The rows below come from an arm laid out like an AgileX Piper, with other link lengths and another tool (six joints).
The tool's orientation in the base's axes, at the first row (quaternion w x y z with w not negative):
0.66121 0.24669 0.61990 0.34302
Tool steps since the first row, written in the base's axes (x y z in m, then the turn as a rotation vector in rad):
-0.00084 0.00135 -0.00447 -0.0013 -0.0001 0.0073
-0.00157 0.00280 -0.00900 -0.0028 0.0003 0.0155
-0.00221 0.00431 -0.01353 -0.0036 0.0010 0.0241
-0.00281 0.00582 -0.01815 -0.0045 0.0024 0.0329
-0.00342 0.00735 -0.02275 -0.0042 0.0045 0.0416
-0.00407 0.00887 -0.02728 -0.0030 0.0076 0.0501
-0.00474 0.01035 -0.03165 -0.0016 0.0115 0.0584
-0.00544 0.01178 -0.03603 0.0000 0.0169 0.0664
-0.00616 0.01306 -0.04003 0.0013 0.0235 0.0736
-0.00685 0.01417 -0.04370 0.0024 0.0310 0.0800
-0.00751 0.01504 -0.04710 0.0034 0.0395 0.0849
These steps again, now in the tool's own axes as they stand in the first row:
0.00394 -0.00237 -0.00119 -0.0048 0.0056 -0.0005
0.00799 -0.00473 -0.00226 -0.0098 0.0123 -0.0010
0.01208 -0.00707 -0.00324 -0.0149 0.0193 -0.0008
0.01624 -0.00948 -0.00419 -0.0196 0.0269 -0.0006
0.02040 -0.01187 -0.00515 -0.0236 0.0348 0.0009
0.02450 -0.01420 -0.00614 -0.0268 0.0430 0.0033
0.02847 -0.01643 -0.00714 -0.0293 0.0515 0.0060
0.03241 -0.01870 -0.00817 -0.0304 0.0608 0.0090
0.03598 -0.02078 -0.00919 -0.0300 0.0702 0.0117
0.03922 -0.02272 -0.01017 -0.0285 0.0797 0.0142
0.04209 -0.02462 -0.01111 -0.0252 0.0887 0.0166

